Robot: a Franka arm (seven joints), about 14 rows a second.
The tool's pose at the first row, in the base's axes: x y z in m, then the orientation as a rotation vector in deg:
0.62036, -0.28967, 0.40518, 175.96, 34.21, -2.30
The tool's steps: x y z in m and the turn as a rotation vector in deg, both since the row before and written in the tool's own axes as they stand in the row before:
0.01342, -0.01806, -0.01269, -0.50, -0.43, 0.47
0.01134, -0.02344, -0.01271, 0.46, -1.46, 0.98
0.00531, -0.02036, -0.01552, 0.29, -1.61, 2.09
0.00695, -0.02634, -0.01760, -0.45, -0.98, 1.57
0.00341, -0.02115, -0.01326, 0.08, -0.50, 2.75
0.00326, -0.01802, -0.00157, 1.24, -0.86, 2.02
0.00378, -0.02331, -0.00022, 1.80, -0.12, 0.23
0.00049, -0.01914, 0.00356, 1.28, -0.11, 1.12
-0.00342, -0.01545, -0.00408, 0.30, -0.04, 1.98
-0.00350, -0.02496, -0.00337, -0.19, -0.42, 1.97
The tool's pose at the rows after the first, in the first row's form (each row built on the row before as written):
0.62632, -0.26768, 0.41736, 175.52, 33.39, -2.80
0.62859, -0.24136, 0.42927, 175.91, 31.88, -5.16
0.62723, -0.21997, 0.44425, 176.32, 28.62, -7.68
0.62689, -0.19219, 0.46098, 175.97, 26.12, -9.02
0.62524, -0.17035, 0.47344, 176.38, 21.85, -9.73
0.62413, -0.15202, 0.47425, 177.67, 18.71, -11.30
0.62296, -0.12844, 0.47390, -177.92, -18.19, 11.79
0.61913, -0.10960, 0.47082, -176.90, -16.21, 12.10
0.61360, -0.09513, 0.47602, -176.99, -13.11, 12.24
0.60705, -0.07107, 0.48099, -177.49, -10.12, 12.95

